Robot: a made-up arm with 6 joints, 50 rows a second.
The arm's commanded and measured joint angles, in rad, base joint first. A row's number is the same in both.
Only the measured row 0 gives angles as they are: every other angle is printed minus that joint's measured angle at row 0.
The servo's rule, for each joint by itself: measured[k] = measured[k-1] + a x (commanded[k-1-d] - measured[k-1]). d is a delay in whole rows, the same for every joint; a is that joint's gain. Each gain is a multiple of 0.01, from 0.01 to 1. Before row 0 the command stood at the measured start. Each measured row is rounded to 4 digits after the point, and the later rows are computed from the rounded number. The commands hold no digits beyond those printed.
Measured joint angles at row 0:
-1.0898 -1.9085 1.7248 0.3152 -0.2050 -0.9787
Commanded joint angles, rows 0 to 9:
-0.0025 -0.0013 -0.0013 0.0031 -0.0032 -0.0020
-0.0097 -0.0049 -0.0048 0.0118 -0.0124 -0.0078
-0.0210 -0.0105 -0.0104 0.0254 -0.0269 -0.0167
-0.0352 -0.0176 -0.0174 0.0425 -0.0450 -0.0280
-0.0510 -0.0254 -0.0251 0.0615 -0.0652 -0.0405
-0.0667 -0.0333 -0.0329 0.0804 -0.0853 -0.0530
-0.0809 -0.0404 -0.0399 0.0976 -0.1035 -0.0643
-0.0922 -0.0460 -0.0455 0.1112 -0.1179 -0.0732
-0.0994 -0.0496 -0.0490 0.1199 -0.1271 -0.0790
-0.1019 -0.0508 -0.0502 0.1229 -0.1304 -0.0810
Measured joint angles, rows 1 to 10:
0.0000 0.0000 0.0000 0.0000 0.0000 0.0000
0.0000 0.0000 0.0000 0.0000 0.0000 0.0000
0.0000 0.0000 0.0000 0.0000 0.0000 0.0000
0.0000 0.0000 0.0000 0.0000 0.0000 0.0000
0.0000 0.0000 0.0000 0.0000 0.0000 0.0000
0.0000 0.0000 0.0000 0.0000 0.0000 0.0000
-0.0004 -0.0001 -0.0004 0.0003 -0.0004 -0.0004
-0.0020 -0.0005 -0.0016 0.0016 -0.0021 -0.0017
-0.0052 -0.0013 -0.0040 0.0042 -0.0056 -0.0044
-0.0103 -0.0026 -0.0076 0.0084 -0.0111 -0.0086
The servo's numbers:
d 6
a 0.17 0.08 0.27 0.11 0.14 0.18

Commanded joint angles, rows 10 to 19:
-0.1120 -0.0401 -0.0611 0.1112 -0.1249 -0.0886
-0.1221 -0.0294 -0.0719 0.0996 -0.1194 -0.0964
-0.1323 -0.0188 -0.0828 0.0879 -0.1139 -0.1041
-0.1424 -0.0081 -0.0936 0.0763 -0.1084 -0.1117
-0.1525 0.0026 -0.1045 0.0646 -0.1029 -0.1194
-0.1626 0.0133 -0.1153 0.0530 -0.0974 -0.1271
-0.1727 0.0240 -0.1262 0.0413 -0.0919 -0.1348
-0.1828 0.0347 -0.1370 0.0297 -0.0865 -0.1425
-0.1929 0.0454 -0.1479 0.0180 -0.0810 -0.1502
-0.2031 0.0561 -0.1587 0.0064 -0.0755 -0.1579
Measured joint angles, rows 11 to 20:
-0.0172 -0.0044 -0.0123 0.0142 -0.0187 -0.0143
-0.0256 -0.0067 -0.0179 0.0215 -0.0280 -0.0213
-0.0350 -0.0094 -0.0238 0.0299 -0.0386 -0.0290
-0.0447 -0.0123 -0.0297 0.0388 -0.0497 -0.0370
-0.0540 -0.0153 -0.0349 0.0477 -0.0605 -0.0446
-0.0621 -0.0181 -0.0390 0.0560 -0.0703 -0.0512
-0.0706 -0.0199 -0.0450 0.0621 -0.0779 -0.0579
-0.0794 -0.0207 -0.0523 0.0662 -0.0837 -0.0648
-0.0884 -0.0205 -0.0605 0.0686 -0.0879 -0.0719
-0.0976 -0.0195 -0.0694 0.0694 -0.0908 -0.0791

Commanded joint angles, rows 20 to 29:
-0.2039 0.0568 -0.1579 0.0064 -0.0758 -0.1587
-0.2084 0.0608 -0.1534 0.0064 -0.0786 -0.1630
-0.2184 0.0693 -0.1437 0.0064 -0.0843 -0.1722
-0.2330 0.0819 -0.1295 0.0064 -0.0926 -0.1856
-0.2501 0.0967 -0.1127 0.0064 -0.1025 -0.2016
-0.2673 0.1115 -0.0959 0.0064 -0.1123 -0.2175
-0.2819 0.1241 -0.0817 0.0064 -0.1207 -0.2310
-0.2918 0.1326 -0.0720 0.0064 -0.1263 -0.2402
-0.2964 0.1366 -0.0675 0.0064 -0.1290 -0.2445
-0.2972 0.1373 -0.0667 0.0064 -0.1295 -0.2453
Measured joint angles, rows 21 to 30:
-0.1069 -0.0177 -0.0789 0.0689 -0.0925 -0.0864
-0.1164 -0.0152 -0.0887 0.0672 -0.0932 -0.0937
-0.1260 -0.0121 -0.0988 0.0644 -0.0930 -0.1011
-0.1357 -0.0084 -0.1091 0.0606 -0.0921 -0.1086
-0.1454 -0.0041 -0.1196 0.0559 -0.0905 -0.1161
-0.1552 0.0007 -0.1302 0.0505 -0.0884 -0.1236
-0.1635 0.0052 -0.1377 0.0456 -0.0866 -0.1299
-0.1711 0.0096 -0.1419 0.0413 -0.0855 -0.1359
-0.1791 0.0144 -0.1424 0.0375 -0.0853 -0.1424
-0.1883 0.0198 -0.1389 0.0341 -0.0863 -0.1502

